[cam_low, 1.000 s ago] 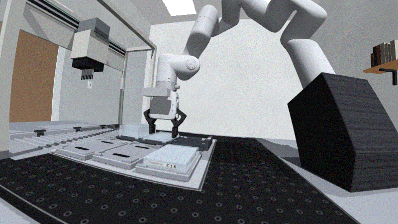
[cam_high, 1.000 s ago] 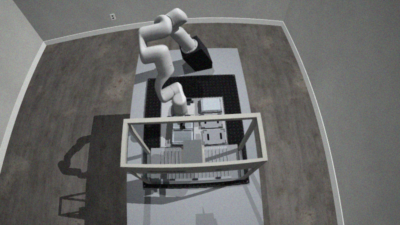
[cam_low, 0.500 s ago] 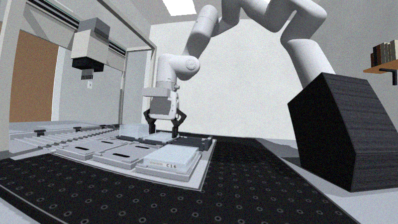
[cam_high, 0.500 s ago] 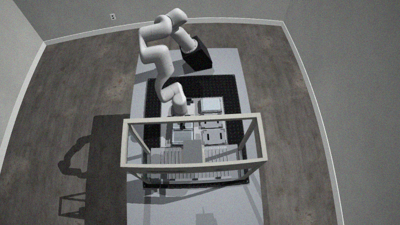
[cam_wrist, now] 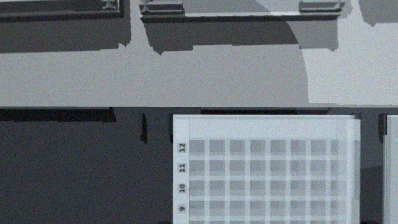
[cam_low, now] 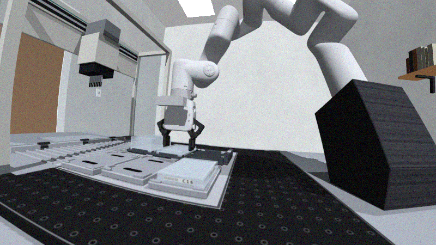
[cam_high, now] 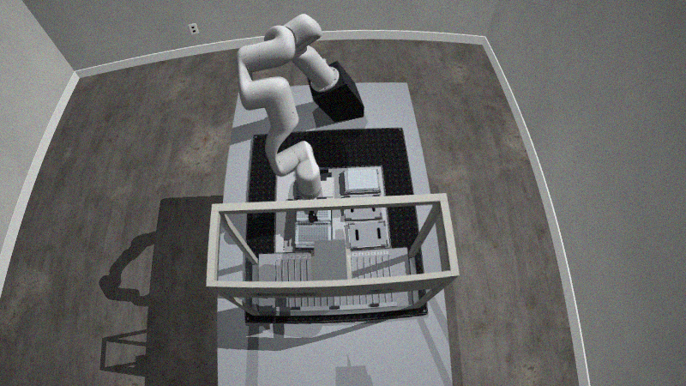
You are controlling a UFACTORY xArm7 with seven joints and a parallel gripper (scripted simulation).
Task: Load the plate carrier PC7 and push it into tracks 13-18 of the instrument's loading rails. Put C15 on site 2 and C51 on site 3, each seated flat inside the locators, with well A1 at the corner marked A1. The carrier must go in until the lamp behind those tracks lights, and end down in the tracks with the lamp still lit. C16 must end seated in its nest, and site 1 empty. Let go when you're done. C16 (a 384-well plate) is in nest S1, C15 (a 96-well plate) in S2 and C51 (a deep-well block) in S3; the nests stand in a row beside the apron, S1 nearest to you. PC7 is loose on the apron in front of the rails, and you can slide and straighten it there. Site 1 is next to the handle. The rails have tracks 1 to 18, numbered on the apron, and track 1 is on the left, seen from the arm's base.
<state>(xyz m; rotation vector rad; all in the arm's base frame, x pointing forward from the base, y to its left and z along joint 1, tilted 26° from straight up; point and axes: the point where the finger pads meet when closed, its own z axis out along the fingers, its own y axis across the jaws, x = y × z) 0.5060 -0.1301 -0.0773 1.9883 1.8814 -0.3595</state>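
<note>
My hand is 1 cm past the dark carrier PC7 and 1 cm above it. The rest, counted from my hand: nest S2: 18 cm to the left, 2 cm below; deep-well block C51: 10 cm ahead, 1 cm to the right; nest S3: 11 cm ahead, 19 cm to the left, 2 cm below.
</note>
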